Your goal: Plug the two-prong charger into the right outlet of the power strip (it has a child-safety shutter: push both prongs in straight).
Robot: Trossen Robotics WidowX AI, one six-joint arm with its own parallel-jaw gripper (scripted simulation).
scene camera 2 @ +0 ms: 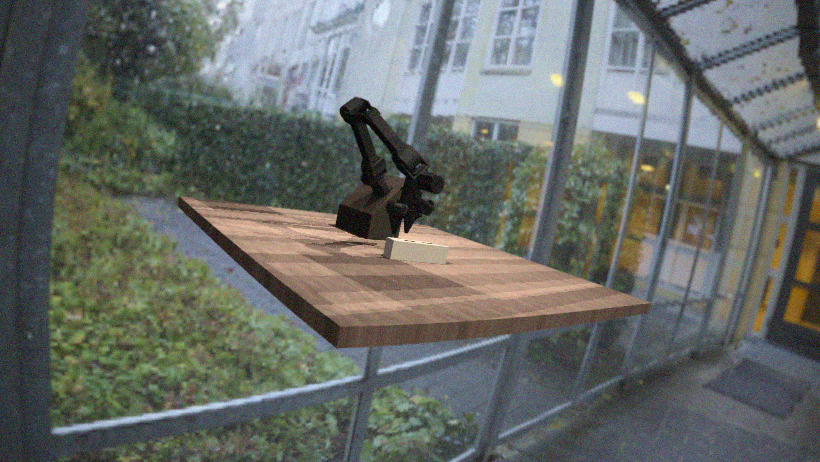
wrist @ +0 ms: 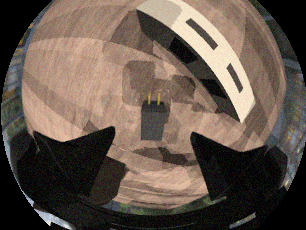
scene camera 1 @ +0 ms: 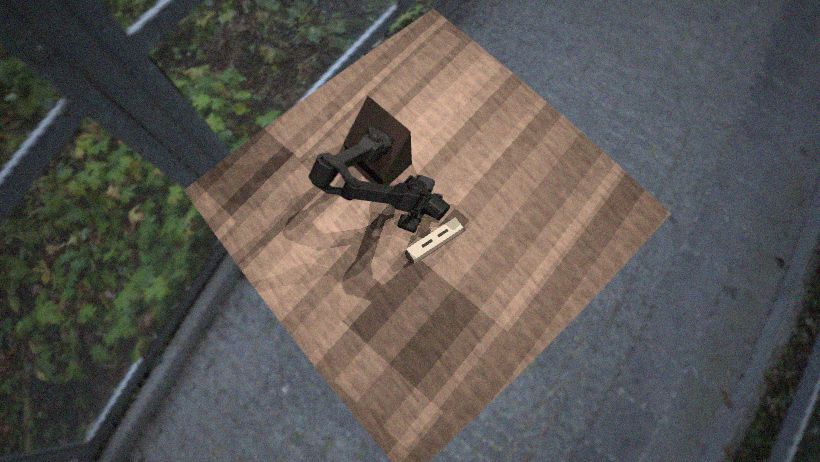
Labels:
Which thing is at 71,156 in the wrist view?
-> The gripper.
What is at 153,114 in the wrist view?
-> A two-prong charger.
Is the gripper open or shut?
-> Open.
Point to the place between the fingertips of the gripper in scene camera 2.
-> At 399,233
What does the gripper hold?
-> Nothing.

